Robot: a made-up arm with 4 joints. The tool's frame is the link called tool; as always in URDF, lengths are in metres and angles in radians. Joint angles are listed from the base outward. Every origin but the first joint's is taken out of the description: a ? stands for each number. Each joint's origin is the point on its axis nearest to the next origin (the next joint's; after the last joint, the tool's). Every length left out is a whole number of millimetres.
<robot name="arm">
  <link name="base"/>
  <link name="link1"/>
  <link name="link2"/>
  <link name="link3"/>
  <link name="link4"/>
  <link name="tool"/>
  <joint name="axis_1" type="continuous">
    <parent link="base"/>
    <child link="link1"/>
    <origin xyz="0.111 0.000 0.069"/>
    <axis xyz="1 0 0"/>
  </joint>
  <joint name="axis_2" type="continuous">
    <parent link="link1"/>
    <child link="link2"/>
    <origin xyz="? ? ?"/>
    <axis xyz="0 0 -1"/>
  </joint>
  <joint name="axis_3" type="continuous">
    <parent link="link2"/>
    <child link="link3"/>
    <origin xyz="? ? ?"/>
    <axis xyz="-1 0 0"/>
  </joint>
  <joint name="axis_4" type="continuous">
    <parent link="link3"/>
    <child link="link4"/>
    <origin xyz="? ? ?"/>
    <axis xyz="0 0 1"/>
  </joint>
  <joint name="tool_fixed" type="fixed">
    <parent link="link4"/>
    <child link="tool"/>
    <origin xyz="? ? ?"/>
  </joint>
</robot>
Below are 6 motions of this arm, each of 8 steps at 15 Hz.
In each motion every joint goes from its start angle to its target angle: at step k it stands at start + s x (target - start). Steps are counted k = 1, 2, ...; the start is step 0. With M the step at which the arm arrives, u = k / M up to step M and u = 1 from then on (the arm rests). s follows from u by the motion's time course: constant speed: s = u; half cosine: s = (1 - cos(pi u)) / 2; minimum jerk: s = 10 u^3 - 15 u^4 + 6 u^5.
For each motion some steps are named. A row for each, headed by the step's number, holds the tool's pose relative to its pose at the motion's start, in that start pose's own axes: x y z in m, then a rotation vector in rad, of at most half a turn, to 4 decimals.
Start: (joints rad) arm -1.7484 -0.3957 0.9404 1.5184
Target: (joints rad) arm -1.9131 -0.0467 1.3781 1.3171
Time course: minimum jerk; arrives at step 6
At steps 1, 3, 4, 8:
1: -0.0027 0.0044 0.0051 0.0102 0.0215 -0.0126
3: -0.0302 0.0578 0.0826 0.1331 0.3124 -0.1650
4: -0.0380 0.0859 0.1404 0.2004 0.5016 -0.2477
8: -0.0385 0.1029 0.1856 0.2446 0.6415 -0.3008

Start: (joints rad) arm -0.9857 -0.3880 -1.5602 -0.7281
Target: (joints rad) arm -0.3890 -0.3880 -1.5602 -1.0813
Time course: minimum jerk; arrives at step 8
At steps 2, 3, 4, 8:
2: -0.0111 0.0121 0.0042 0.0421 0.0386 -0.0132
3: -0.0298 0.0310 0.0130 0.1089 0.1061 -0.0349
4: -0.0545 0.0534 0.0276 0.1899 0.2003 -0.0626
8: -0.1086 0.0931 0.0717 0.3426 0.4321 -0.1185

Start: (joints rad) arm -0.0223 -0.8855 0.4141 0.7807
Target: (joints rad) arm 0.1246 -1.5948 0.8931 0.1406
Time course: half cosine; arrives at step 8
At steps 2, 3, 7, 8:
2: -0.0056 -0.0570 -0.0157 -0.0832 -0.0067 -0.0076
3: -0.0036 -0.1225 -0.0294 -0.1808 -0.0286 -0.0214
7: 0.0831 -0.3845 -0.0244 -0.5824 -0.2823 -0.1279
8: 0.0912 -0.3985 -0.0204 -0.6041 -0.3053 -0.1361

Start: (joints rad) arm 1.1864 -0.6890 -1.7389 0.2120
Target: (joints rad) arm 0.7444 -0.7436 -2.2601 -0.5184
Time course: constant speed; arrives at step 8
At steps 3, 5, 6, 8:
3: 0.0382 0.0110 -0.0054 0.0680 -0.0135 -0.3820
5: 0.0652 0.0117 -0.0088 0.1169 -0.0247 -0.6363
6: 0.0788 0.0101 -0.0104 0.1431 -0.0309 -0.7627
8: 0.1056 0.0035 -0.0133 0.2006 -0.0444 -1.0133

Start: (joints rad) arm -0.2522 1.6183 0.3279 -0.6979
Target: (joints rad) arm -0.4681 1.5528 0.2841 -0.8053
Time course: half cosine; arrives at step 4
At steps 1, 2, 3, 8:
1: 0.0040 0.0086 -0.0157 0.0273 -0.0201 -0.0167
2: 0.0156 0.0304 -0.0522 0.0936 -0.0677 -0.0562
3: 0.0295 0.0536 -0.0864 0.1605 -0.1140 -0.0943
8: 0.0360 0.0636 -0.0999 0.1883 -0.1329 -0.1098

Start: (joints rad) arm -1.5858 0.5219 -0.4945 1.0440
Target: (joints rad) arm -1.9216 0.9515 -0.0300 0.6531
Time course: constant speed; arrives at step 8
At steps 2, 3, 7, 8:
2: -0.0145 -0.0243 -0.0403 -0.1746 0.1092 -0.1754
3: -0.0230 -0.0375 -0.0584 -0.2644 0.1562 -0.2652
7: -0.0626 -0.0929 -0.1166 -0.6366 0.2923 -0.6346
8: -0.0733 -0.1066 -0.1280 -0.7319 0.3131 -0.7290

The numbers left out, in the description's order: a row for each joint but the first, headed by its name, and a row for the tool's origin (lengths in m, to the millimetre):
axis_2: 0.000 0.242 0.089
axis_3: -0.310 -0.117 0.000
axis_4: 0.000 -0.061 -0.286
tool: 0.019 0.068 0.000

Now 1 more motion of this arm.
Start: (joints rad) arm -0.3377 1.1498 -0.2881 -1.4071
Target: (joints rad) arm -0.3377 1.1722 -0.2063 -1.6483
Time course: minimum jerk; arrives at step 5
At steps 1, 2, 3, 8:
1: 0.0020 -0.0006 0.0002 -0.0004 -0.0047 -0.0152
2: 0.0107 -0.0034 0.0015 -0.0013 -0.0260 -0.0834
3: 0.0227 -0.0080 0.0039 -0.0006 -0.0560 -0.1794
8: 0.0328 -0.0125 0.0064 0.0020 -0.0822 -0.2628

